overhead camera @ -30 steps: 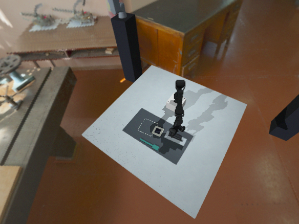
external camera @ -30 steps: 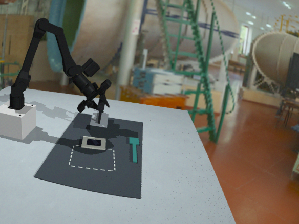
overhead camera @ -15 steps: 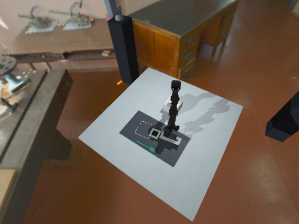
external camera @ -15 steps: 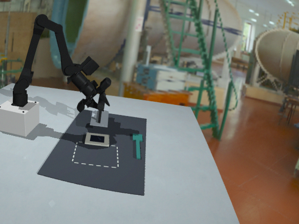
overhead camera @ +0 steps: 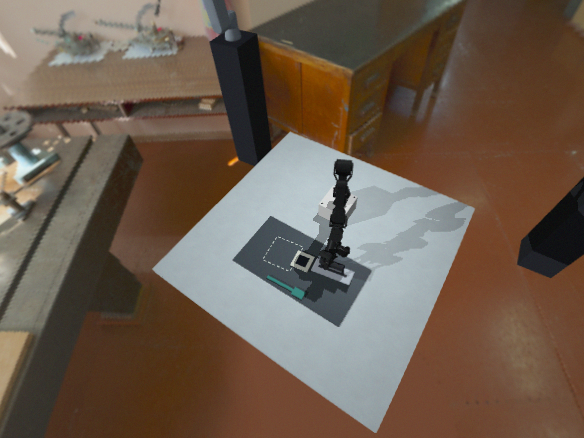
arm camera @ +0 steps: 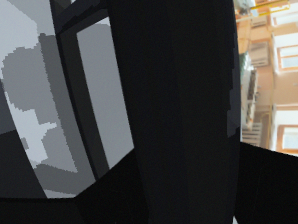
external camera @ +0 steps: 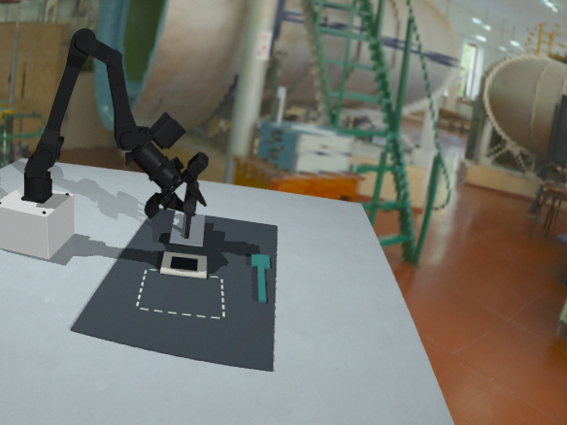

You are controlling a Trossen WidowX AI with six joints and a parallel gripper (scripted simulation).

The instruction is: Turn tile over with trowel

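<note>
The tile is 2 cm behind my gripper tip, 14 cm to the right of it and 7 cm below it. The rest, counted from my gripper tip: dark mat 14 cm to the right, 10 cm below; then teal trowel 14 cm ahead, 13 cm to the right, 7 cm below; then black-handled float 3 cm behind, 1 cm below.
</note>
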